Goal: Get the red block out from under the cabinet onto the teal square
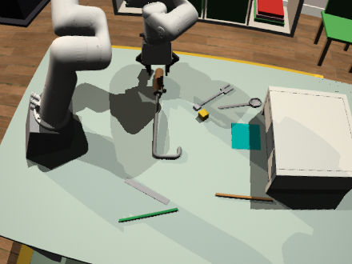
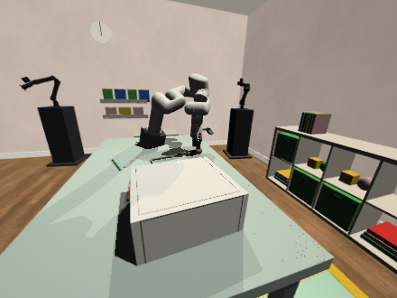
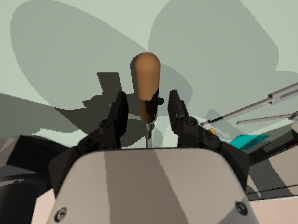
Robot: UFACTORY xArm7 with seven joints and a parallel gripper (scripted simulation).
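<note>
Now: the yellow cube 19 cm ahead of my hand, 10 cm to the right of it and 5 cm below it. From my hand the other things lie so: teal square: 35 cm ahead, 14 cm to the right, 6 cm below; then grey strip: 10 cm ahead, 41 cm to the right, 6 cm below; then grey fork-ended tool: 21 cm ahead, 1 cm to the right, 6 cm below.
</note>
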